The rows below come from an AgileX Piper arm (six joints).
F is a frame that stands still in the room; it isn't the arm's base.
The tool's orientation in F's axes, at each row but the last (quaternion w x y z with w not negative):
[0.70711 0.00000 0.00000 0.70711]
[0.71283 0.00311 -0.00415 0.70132]
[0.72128 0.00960 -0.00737 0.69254]
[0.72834 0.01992 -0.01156 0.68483]
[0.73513 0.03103 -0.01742 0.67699]
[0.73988 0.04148 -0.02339 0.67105]
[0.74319 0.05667 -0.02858 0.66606]
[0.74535 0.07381 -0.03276 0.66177]
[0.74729 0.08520 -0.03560 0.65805]
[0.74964 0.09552 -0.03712 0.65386]
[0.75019 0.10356 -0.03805 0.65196]
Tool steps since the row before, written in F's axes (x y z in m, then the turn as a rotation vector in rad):
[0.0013 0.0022 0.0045 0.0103 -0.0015 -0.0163]
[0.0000 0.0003 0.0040 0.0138 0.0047 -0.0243]
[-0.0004 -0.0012 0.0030 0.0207 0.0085 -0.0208]
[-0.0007 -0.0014 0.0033 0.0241 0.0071 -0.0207]
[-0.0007 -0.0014 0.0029 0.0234 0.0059 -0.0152]
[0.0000 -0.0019 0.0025 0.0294 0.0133 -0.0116]
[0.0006 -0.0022 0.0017 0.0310 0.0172 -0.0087]
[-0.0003 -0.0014 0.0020 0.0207 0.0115 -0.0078]
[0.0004 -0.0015 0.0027 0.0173 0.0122 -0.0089]
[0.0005 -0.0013 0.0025 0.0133 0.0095 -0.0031]
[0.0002 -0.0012 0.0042 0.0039 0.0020 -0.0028]
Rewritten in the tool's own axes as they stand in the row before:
[0.0022 -0.0013 0.0045 -0.0015 -0.0103 -0.0163]
[0.0003 0.0000 0.0040 0.0047 -0.0137 -0.0244]
[-0.0011 0.0004 0.0030 0.0088 -0.0204 -0.0209]
[-0.0013 0.0007 0.0034 0.0077 -0.0239 -0.0207]
[-0.0013 0.0006 0.0030 0.0068 -0.0232 -0.0152]
[-0.0017 -0.0001 0.0027 0.0150 -0.0283 -0.0122]
[-0.0019 -0.0008 0.0020 0.0194 -0.0294 -0.0097]
[-0.0011 0.0003 0.0022 0.0127 -0.0197 -0.0085]
[-0.0010 -0.0004 0.0029 0.0127 -0.0164 -0.0099]
[-0.0007 -0.0004 0.0027 0.0106 -0.0122 -0.0039]
[-0.0003 0.0001 0.0044 0.0020 -0.0039 -0.0028]

